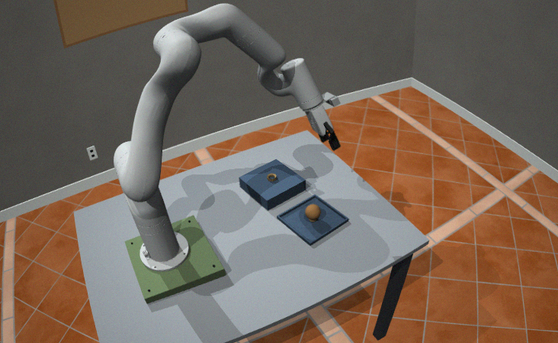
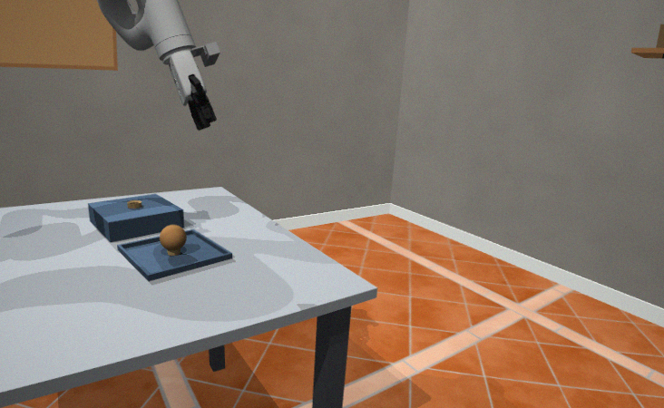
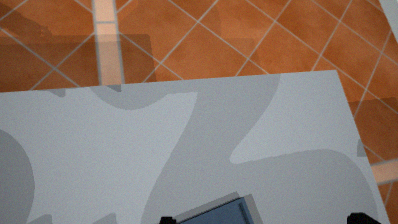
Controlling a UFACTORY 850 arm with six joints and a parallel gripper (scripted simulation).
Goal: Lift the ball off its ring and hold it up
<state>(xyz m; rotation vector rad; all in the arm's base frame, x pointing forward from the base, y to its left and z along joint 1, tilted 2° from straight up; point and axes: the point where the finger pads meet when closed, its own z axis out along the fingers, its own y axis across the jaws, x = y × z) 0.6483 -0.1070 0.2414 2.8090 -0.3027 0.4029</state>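
The ball lies 9 cm behind my hand, 3 cm to the right of it and 25 cm below it. Also, from my hand: tray 9 cm behind, 3 cm to the right, 29 cm below.
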